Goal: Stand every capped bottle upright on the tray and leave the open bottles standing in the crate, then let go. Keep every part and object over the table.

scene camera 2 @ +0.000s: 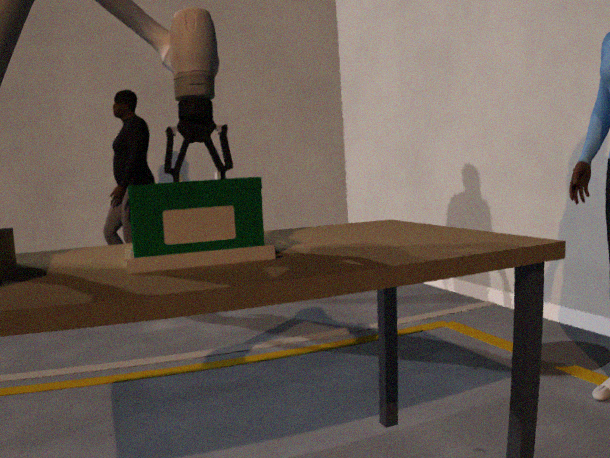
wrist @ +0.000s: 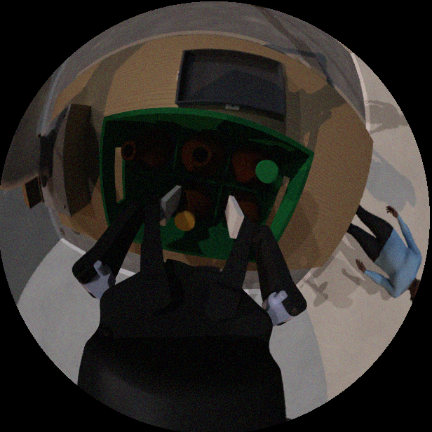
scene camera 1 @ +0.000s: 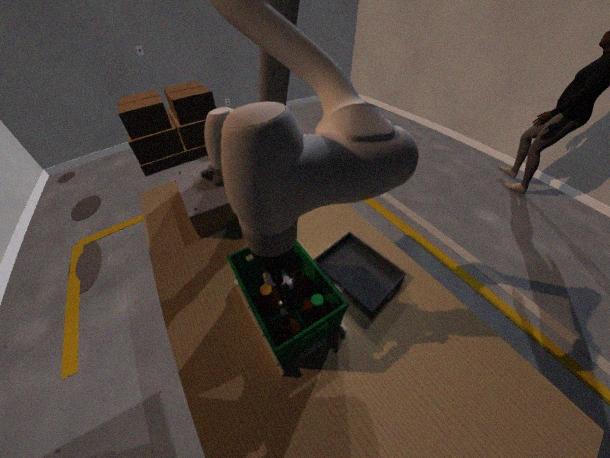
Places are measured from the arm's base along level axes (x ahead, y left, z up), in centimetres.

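Where they show: gripper, fingertip midpoint: [scene camera 1: 279,298].
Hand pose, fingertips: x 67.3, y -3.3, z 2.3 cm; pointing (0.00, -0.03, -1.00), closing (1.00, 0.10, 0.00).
Things, the pixels of their top centre, and the offset from my fingertips. "*": a spot on its surface instead. Level surfaces: height alone.
- green crate at its top centre: [scene camera 2: 190,181] [scene camera 1: 282,278] dz +5.4, dx -1.9, dy +2.1 cm
- bottle with an orange cap, top centre: [scene camera 1: 265,289] dz +4.2, dx -1.8, dy -2.3 cm
- bottle with a green cap, top centre: [scene camera 1: 317,299] dz +4.2, dx +6.0, dy +7.5 cm
- dark tray at a spot on its surface: [scene camera 1: 360,270] * dz -11.6, dx -2.4, dy +29.8 cm
- wooden table at its surface level: dz -12.1 cm
The green crate [scene camera 1: 311,336] [scene camera 2: 145,220] [wrist: 294,197] stands on the table and holds several brown bottles. A bottle with an orange cap [scene camera 1: 265,289] [wrist: 184,220] is in the near middle compartment. A bottle with a green cap [scene camera 1: 317,300] [wrist: 266,171] leans in the far right compartment of the wrist view. An open bottle [wrist: 190,151] stands in the far middle one; another open bottle [wrist: 156,156] leans at far left. A near right bottle [wrist: 248,207] is partly hidden by a finger. My gripper [scene camera 2: 199,177] [wrist: 203,198] is open, its fingertips around the orange-capped bottle's top. The dark tray [scene camera 1: 360,270] [wrist: 230,75] holds no bottle.
The wooden table [scene camera 1: 430,390] [scene camera 2: 400,245] [wrist: 340,165] carries crate and tray, which lie close together. A dark block [scene camera 1: 215,220] [wrist: 80,160] stands by the arm's base. Cardboard boxes [scene camera 1: 165,125] are stacked behind. A person in black [scene camera 1: 580,95] [scene camera 2: 132,150] and one in blue [wrist: 397,257] are beyond the table.
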